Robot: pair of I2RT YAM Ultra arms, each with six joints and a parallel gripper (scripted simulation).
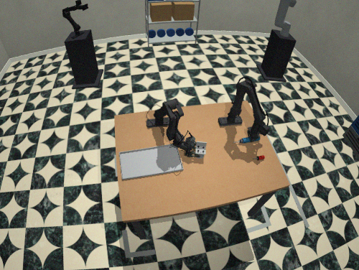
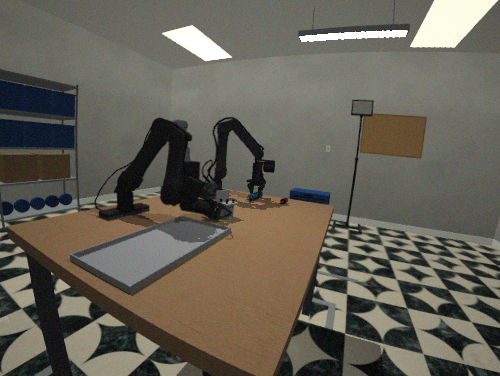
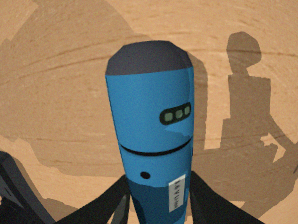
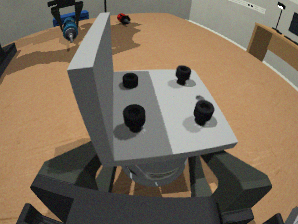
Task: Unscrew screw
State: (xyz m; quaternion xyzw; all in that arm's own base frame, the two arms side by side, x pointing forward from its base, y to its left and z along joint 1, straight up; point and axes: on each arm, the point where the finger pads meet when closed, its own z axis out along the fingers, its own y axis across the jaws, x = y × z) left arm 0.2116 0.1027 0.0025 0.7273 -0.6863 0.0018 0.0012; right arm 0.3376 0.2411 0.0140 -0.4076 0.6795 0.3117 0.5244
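The screw lies 1 cm behind my right hand, 2 cm to the left of it and 4 cm above it. Also, from my right hand: red-handled screwdriver (6 cm ahead, 45 cm to the left, 1 cm below); then grey l-shaped bracket (5 cm above); then grey tray (4 cm ahead, 35 cm to the right, 2 cm below).
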